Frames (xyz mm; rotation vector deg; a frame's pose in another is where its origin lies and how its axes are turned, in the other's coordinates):
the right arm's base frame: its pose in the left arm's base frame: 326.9 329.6 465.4 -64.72 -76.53 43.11
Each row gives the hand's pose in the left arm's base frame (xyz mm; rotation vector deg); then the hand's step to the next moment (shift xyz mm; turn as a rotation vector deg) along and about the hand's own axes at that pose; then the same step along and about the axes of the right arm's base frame.
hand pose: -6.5 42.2 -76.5 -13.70 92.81 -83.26
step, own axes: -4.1 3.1 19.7 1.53 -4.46 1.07
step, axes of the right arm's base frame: -6.1 -1.6 -19.4 -1.94 -4.34 0.91
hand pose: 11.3 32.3 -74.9 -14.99 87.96 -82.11
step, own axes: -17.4 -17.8 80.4 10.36 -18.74 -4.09
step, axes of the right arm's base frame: -18.9 -38.8 -72.3 -8.04 -15.62 12.91
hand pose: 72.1 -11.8 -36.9 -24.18 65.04 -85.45
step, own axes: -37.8 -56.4 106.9 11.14 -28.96 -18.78
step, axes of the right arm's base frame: 31.5 -94.9 -77.7 -6.28 -18.63 30.48
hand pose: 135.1 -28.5 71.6 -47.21 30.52 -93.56
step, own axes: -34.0 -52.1 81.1 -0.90 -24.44 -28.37
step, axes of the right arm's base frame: 81.4 -54.4 -29.4 -1.98 -4.67 37.11
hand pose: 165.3 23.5 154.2 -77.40 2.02 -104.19
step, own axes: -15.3 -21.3 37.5 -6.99 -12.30 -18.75
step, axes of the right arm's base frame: 44.2 3.2 -11.5 -1.86 4.21 23.03
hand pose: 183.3 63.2 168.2 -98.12 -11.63 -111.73
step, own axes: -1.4 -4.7 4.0 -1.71 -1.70 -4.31
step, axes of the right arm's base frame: 6.1 1.8 -0.2 -1.33 1.09 4.63
